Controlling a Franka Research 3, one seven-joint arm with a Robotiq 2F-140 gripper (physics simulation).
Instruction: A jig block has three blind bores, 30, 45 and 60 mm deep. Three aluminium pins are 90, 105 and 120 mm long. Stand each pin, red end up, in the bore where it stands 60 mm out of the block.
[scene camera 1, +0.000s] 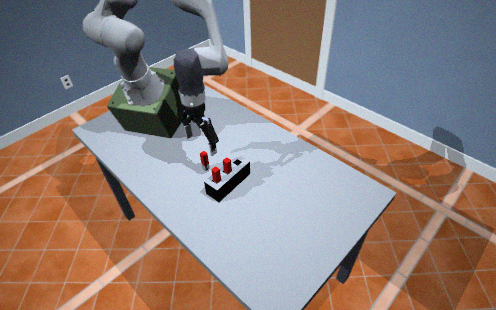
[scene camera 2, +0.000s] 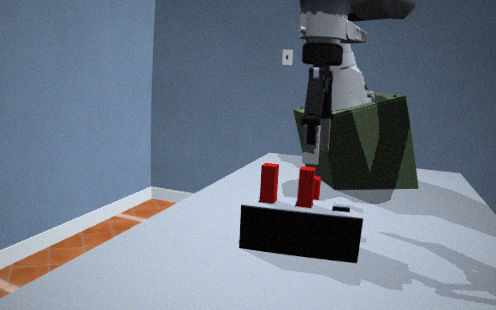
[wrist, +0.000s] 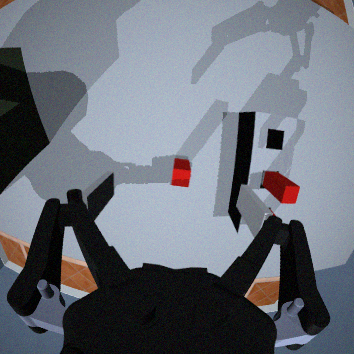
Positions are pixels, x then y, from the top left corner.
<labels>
My gripper shows in scene camera 1 (201, 145), in scene camera 2 and in the wrist view. A jig block shows in scene camera 1, in scene camera 2 and in the wrist view (265, 141). The same spot on the jig block: (scene camera 2: 332, 231) is (scene camera 1: 242, 172). The same spot on my gripper: (scene camera 2: 318, 108) is (wrist: 305, 235).
</labels>
